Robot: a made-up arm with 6 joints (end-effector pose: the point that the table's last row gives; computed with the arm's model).
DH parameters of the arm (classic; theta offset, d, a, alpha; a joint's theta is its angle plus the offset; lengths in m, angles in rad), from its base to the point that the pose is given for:
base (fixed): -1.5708 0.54 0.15 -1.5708
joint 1: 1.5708 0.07 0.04 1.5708
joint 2: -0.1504 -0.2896 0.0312 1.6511
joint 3: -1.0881 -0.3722 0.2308 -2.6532
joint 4: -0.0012 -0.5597 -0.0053 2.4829
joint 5: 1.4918 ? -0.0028 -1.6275
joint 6: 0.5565 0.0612 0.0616 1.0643
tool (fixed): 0.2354 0.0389 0 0
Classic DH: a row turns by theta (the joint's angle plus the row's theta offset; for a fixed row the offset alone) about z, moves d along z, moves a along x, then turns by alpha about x.
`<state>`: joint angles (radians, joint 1 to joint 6).
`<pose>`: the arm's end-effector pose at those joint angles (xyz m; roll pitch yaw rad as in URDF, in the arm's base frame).
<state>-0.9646 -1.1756 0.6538 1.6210 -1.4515 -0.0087</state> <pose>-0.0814 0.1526 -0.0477 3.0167 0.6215 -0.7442</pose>
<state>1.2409 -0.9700 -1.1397 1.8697 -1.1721 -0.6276</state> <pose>0.3814 -0.1852 0.9341 0.4789 0.5197 0.2873</pose>
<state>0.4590 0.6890 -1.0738 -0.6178 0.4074 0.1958</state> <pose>-0.1122 -0.0031 0.8248 2.7579 -0.0830 -0.2347</pose>
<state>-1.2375 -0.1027 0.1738 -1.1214 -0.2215 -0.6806</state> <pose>0.0500 0.0992 0.0178 -0.1368 -1.0067 -1.1328</pose>
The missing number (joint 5, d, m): -0.0321
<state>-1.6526 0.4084 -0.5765 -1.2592 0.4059 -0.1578</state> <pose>-0.0323 0.0653 0.0721 -0.5727 -0.4823 0.1362</pose>
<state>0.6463 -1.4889 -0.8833 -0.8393 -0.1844 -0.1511</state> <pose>0.3214 0.1275 0.7328 -1.6556 0.5355 2.7005</pose>
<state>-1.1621 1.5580 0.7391 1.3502 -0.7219 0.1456</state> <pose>0.2893 -0.0124 -0.0202 1.9254 -0.5505 1.2221</pose>
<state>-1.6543 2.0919 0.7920 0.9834 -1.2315 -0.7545</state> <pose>0.3391 -0.2052 -0.0512 1.2217 0.6409 0.9518</pose>
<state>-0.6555 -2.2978 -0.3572 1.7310 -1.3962 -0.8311</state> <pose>0.2326 0.2378 0.0149 -2.7663 1.1429 -1.3407</pose>
